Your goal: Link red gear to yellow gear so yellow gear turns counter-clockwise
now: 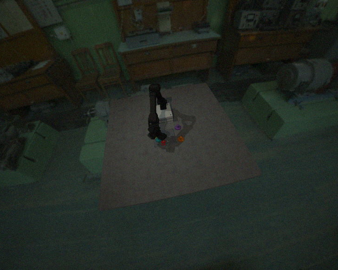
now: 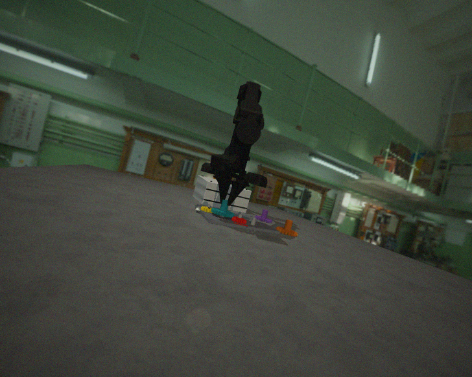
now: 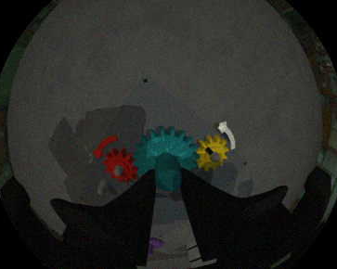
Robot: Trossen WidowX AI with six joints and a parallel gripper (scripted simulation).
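My gripper tip is now 40 mm past the yellow gear, 30 mm to the left of it and 30 mm above it. Round my gripper tip: red gear: 40 mm to the left, 30 mm below, 30 mm ahead; then orange gear: 200 mm to the left, 30 mm below, 30 mm ahead; then teal gear: 10 mm below.
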